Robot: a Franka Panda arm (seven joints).
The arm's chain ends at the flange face. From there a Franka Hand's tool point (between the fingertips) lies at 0.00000 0.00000 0.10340 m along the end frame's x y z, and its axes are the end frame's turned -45 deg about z.
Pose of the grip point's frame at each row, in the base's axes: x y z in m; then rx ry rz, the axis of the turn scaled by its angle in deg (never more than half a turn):
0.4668, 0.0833, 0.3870, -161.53, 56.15, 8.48
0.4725, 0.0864, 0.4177, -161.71, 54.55, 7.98
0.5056, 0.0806, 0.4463, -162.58, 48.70, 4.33
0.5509, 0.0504, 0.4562, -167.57, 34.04, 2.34
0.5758, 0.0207, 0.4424, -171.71, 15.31, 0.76
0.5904, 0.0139, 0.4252, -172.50, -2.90, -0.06
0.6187, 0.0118, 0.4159, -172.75, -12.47, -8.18
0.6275, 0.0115, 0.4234, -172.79, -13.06, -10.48
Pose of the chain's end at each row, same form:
0.4712, 0.0651, 0.4887, -129.66, 115.39, 13.06
0.4763, 0.0678, 0.5193, -130.38, 113.90, 12.79
0.5053, 0.0615, 0.5479, -132.86, 108.26, 9.91
0.5504, 0.0340, 0.5583, -142.74, 96.21, 7.36
0.5755, 0.0070, 0.5449, -153.40, 80.18, 5.11
0.5906, 0.0004, 0.5277, -160.95, 63.52, 4.27
0.6099, -0.0008, 0.5182, -163.03, 54.14, -3.70
0.6160, -0.0009, 0.5254, -162.79, 53.45, -5.90

